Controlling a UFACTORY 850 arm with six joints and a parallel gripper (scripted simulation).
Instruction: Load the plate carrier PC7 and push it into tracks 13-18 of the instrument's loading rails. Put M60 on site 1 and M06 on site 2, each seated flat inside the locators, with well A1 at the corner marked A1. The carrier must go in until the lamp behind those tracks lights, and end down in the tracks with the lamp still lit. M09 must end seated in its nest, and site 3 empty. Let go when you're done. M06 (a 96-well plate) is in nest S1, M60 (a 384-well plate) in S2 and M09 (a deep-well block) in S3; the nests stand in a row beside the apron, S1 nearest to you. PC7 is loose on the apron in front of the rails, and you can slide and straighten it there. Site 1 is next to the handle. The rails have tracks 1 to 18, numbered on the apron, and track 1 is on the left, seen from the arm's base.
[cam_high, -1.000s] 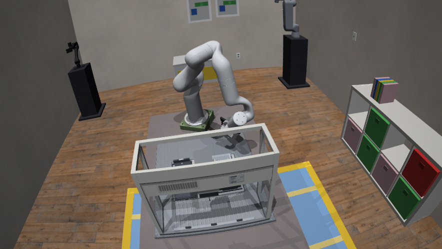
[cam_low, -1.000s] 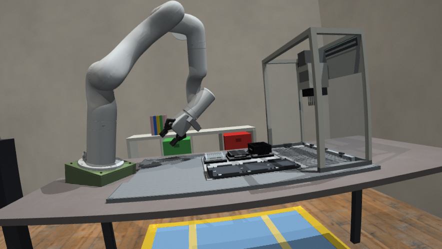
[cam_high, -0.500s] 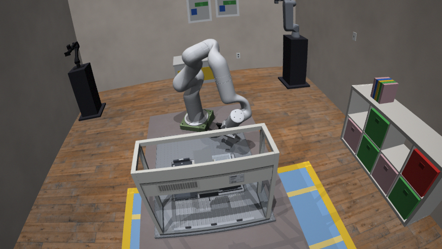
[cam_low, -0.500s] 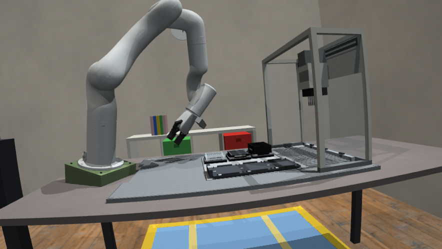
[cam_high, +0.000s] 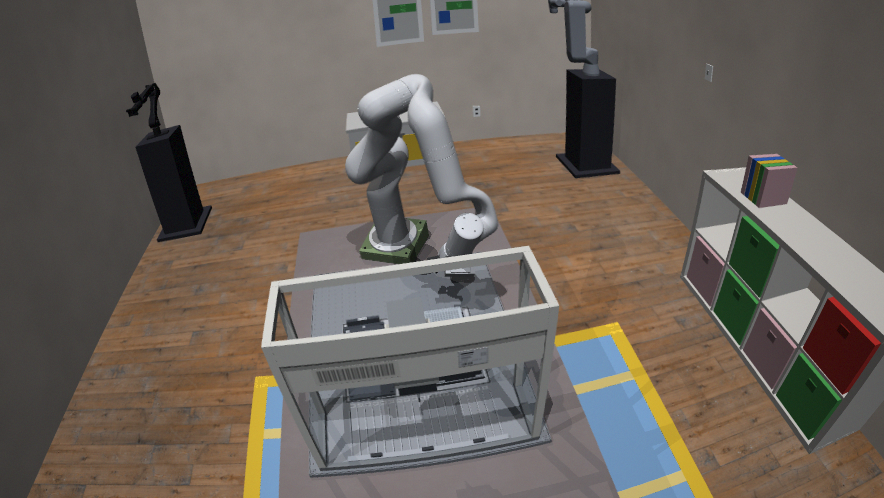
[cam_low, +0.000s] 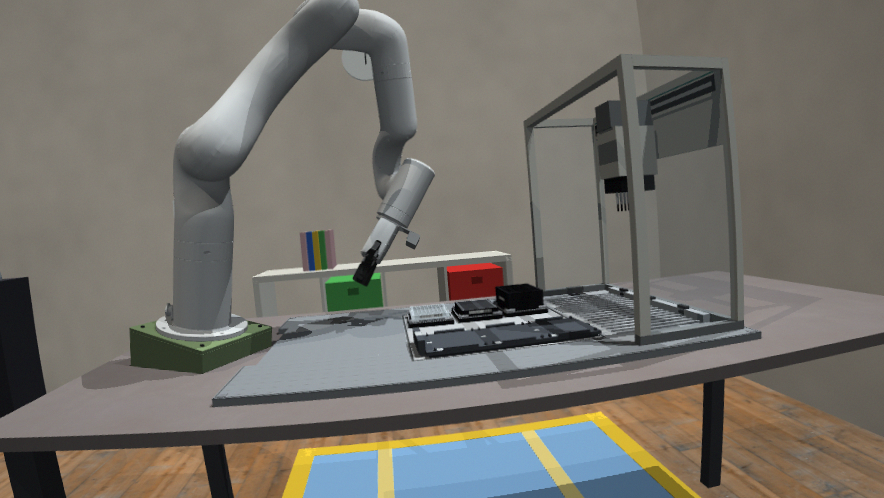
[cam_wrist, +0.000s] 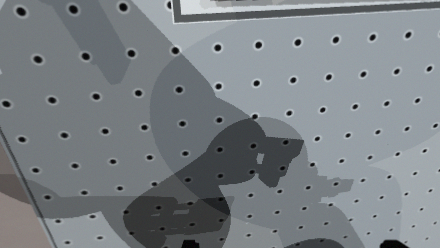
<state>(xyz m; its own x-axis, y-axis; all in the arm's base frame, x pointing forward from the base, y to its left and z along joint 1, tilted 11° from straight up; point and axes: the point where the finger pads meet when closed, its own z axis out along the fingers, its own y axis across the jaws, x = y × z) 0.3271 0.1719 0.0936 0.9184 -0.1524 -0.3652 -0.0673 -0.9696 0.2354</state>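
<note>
My hand is 15 cm short of the 96-well plate M06, 6 cm to the left of it and 8 cm above it. The rest, counted from my hand: nest S2 (26 cm ahead, 6 cm to the right, 10 cm below); nest S1 (15 cm ahead, 6 cm to the right, 10 cm below); carrier PC7 (26 cm ahead, 31 cm to the right, 9 cm below).
</note>
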